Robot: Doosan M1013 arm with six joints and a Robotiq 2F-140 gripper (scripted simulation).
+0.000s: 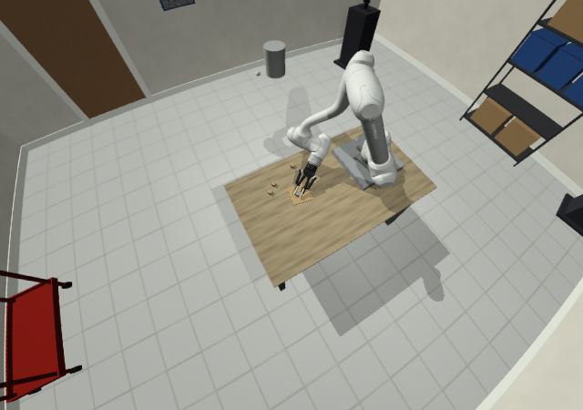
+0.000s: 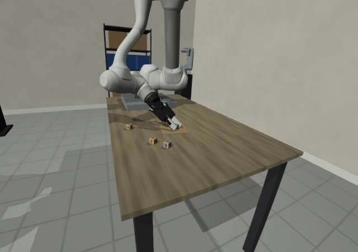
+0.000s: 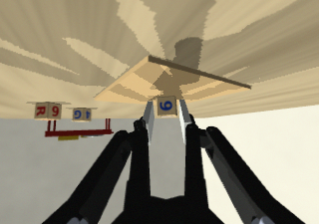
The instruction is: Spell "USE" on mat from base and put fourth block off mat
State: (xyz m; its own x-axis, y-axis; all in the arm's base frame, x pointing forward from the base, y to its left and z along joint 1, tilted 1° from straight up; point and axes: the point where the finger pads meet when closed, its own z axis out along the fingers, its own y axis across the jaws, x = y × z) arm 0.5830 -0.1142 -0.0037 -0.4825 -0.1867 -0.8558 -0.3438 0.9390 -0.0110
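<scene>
The tan mat lies 3 cm below my hand and 1 cm behind it.
</scene>
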